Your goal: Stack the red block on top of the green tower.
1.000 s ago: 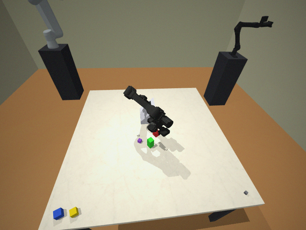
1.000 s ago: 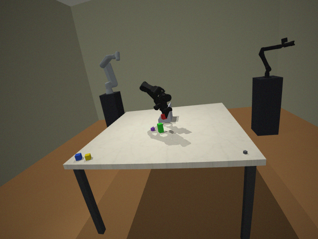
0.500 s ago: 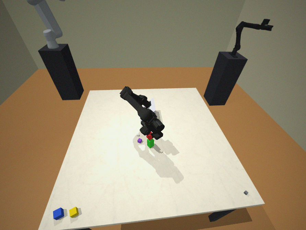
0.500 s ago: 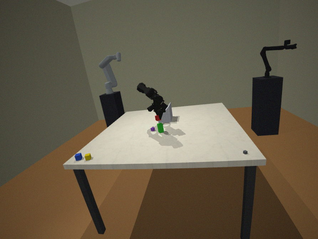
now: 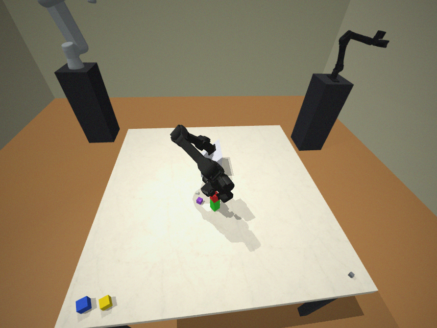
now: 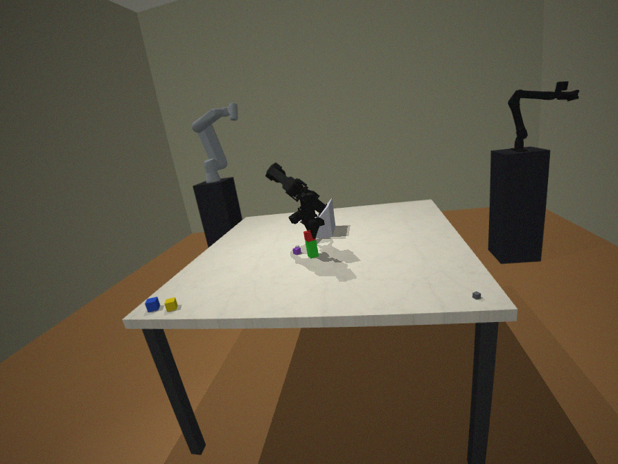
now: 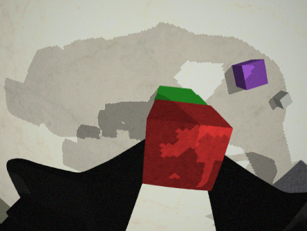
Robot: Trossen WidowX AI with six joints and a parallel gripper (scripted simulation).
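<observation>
The red block is 10 mm ahead of my gripper tip, 10 mm to the right of it and 10 mm above it. Also, from my gripper tip: white cube 100 mm behind, 100 mm to the right, 80 mm below; yellow block 420 mm ahead, 470 mm to the right, 70 mm below; purple cube 40 mm behind, 90 mm to the right, 70 mm below.
</observation>
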